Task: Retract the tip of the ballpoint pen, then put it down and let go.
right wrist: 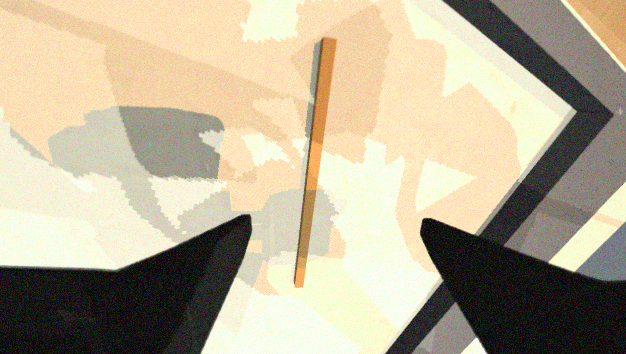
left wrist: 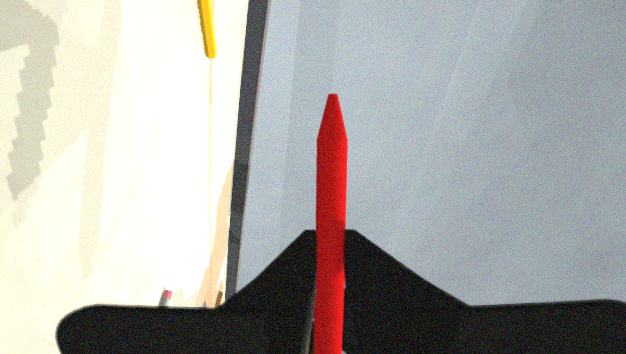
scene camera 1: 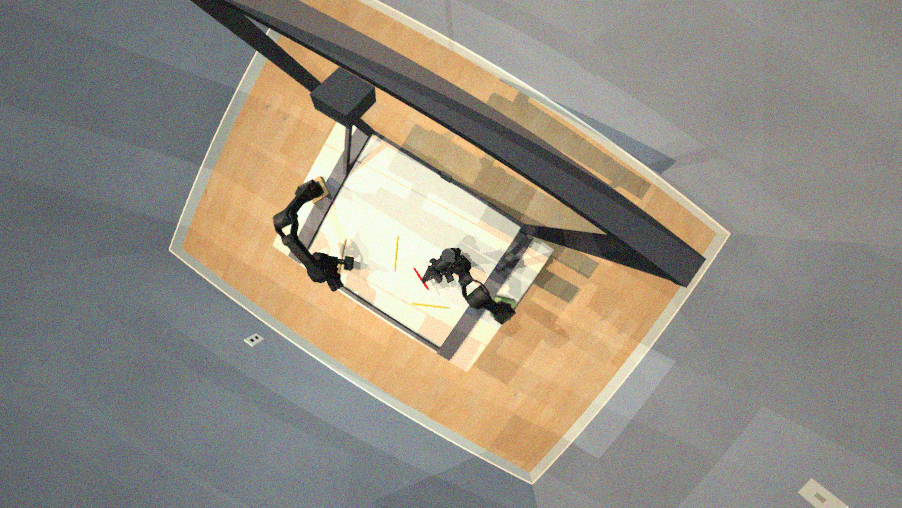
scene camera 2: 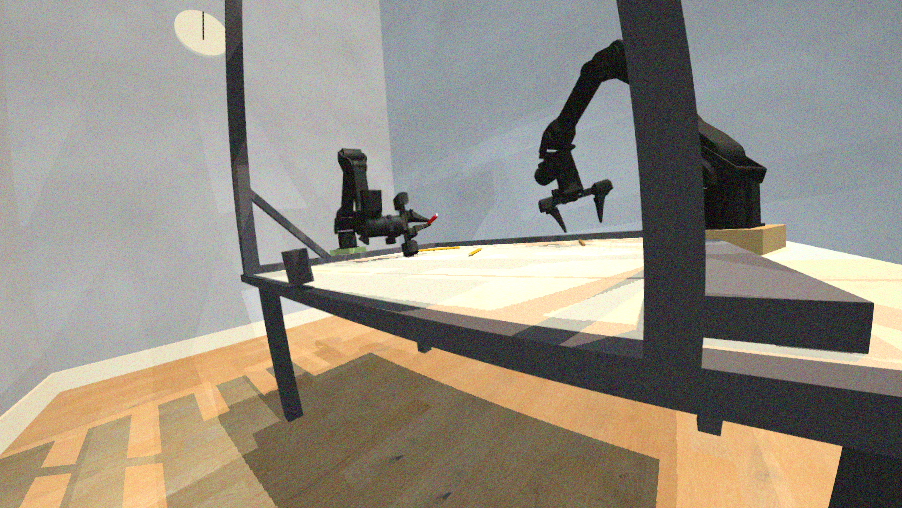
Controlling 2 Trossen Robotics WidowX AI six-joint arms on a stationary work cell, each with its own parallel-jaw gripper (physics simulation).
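Places are measured from the left arm's base along level axes (x ahead, y left, z up), in metres.
Pixels of known places: left gripper, fingertip midpoint: (left wrist: 329, 241) (scene camera 1: 422, 281) (scene camera 2: 430, 222); right gripper, fingertip midpoint: (right wrist: 335, 224) (scene camera 1: 337, 256) (scene camera 2: 583, 227); left arm's base, origin of the base link: (scene camera 1: 503, 308); right arm's base, origin of the base link: (scene camera 1: 316, 189) (scene camera 2: 730, 227).
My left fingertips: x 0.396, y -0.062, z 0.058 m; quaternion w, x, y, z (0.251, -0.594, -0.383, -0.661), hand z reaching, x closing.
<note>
Ahead of a thing's pixels: the offset from my left fingertips to its top centre.
The red ballpoint pen @[0.014 m right, 0.008 m ahead, 0.022 m up] (scene camera 1: 421, 278) (scene camera 2: 432, 218) (left wrist: 331, 200) is held above the table by my left gripper (scene camera 1: 424, 278) (scene camera 2: 427, 220) (left wrist: 329, 241), which is shut on it. In the left wrist view the pen points up the picture, and its tapered end is blunt with no separate point showing. Its lower end runs out of the picture. In scene camera 2 the pen is tilted, with a pale spot at its upper end. My right gripper (scene camera 1: 341, 269) (scene camera 2: 582, 225) (right wrist: 335, 224) is open and empty above the table, over an orange stick @[0.014 m right, 0.433 m ahead, 0.089 m down] (scene camera 1: 344, 247) (scene camera 2: 581, 242) (right wrist: 313, 160).
A yellow pencil @[0.091 m right, 0.162 m ahead, 0.088 m down] (scene camera 1: 396, 253) (scene camera 2: 474, 251) lies between the grippers. Another yellow pencil @[0.134 m left, 0.053 m back, 0.089 m down] (scene camera 1: 431, 306) (scene camera 2: 441, 248) lies near the left gripper. A dark overhead beam (scene camera 1: 504, 148) crosses scene camera 1. A dark post (scene camera 2: 669, 157) stands in front of the right arm in scene camera 2.
</note>
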